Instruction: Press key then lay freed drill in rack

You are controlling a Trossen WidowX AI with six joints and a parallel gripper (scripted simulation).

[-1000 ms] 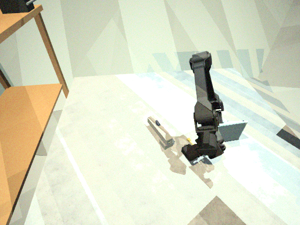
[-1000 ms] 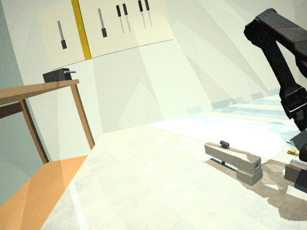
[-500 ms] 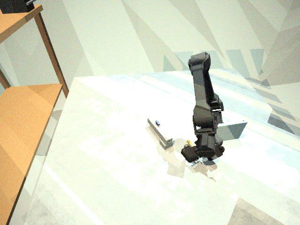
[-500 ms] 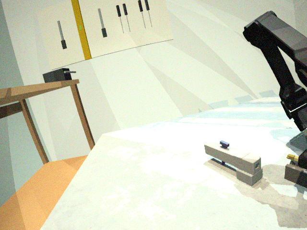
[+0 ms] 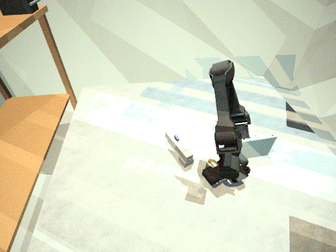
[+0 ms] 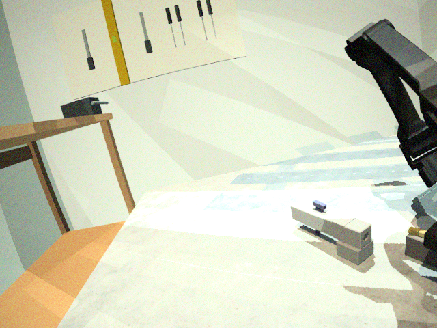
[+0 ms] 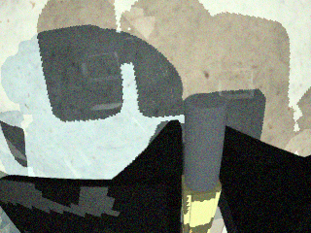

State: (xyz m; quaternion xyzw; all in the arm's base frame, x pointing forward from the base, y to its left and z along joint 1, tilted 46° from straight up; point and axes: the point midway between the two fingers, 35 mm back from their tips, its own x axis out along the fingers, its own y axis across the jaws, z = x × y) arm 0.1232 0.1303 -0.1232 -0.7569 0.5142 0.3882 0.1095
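Right now my gripper tip is 20 mm short of the drill, 30 mm to the left of it and 30 mm below it. Also, from my gripper tip: fixture block (170 mm ahead, 160 mm to the right, 20 mm above); then blue key (180 mm ahead, 180 mm to the right, 40 mm above); then rack (20 mm ahead, 50 mm to the right).
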